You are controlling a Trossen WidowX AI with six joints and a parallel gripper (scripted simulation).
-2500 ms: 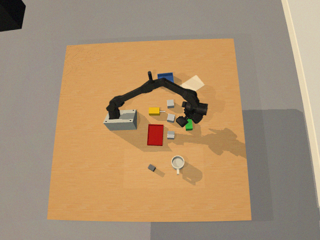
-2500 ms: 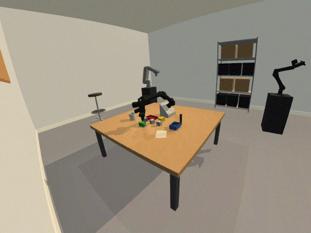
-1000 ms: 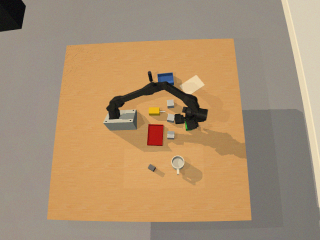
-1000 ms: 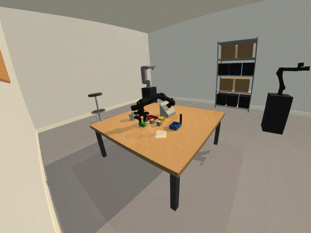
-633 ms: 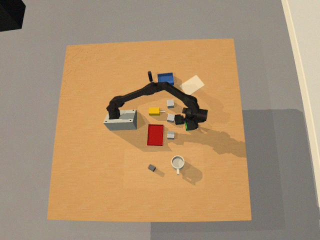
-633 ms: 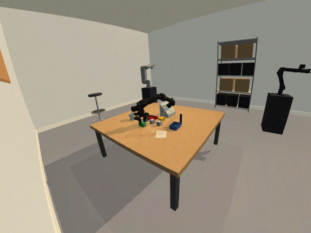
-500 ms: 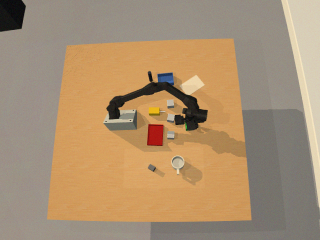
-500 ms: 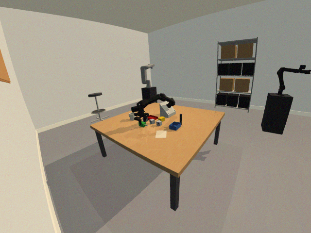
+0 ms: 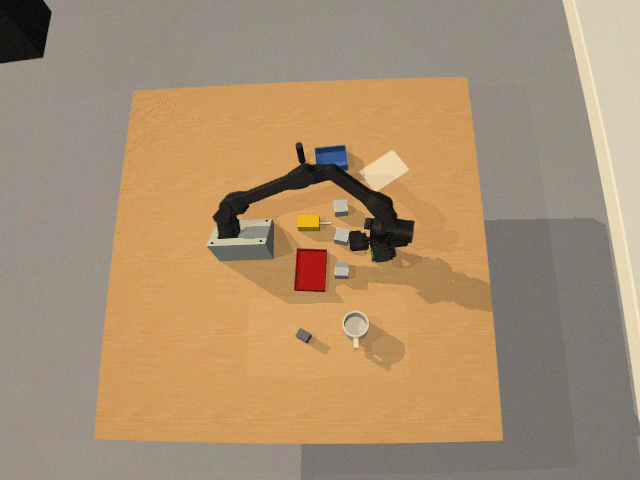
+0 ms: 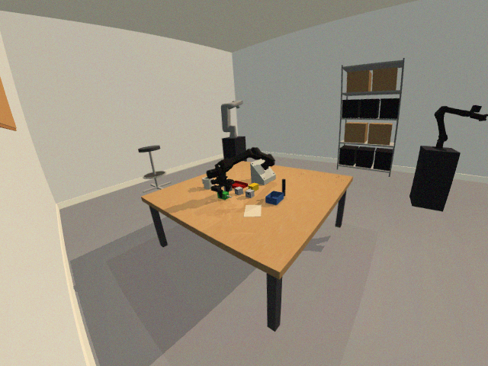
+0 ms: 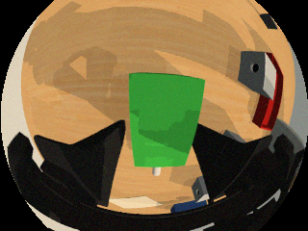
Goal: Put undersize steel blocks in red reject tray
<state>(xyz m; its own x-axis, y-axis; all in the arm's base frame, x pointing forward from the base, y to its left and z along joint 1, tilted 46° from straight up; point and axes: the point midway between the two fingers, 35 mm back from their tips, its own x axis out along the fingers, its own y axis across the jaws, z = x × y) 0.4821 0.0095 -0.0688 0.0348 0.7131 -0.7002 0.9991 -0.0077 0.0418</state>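
Now: gripper tip 2 cm to the right of the green GO gauge and 1 cm below it. Also, from my gripper tip: steel block (12 cm behind, 8 cm to the right, 1 cm above); then yellow gauge (20 cm behind, 10 cm to the left, 1 cm above); then red reject tray (23 cm behind, 7 cm to the right, 1 cm below).
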